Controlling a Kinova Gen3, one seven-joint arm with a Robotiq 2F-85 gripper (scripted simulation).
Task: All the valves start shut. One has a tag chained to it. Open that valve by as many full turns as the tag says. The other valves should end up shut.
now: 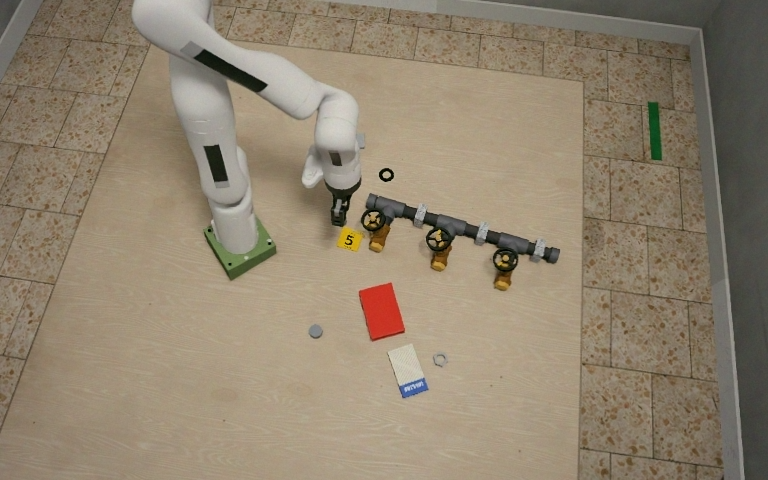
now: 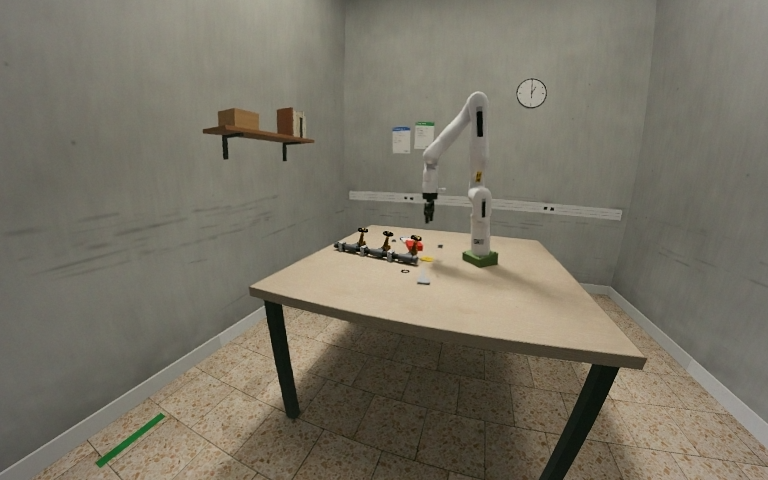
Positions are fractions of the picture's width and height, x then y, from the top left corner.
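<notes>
There's a red block (image 1: 0.50, 0.65) here, and you'd see my gripper (image 1: 0.45, 0.43) as well.
</notes>
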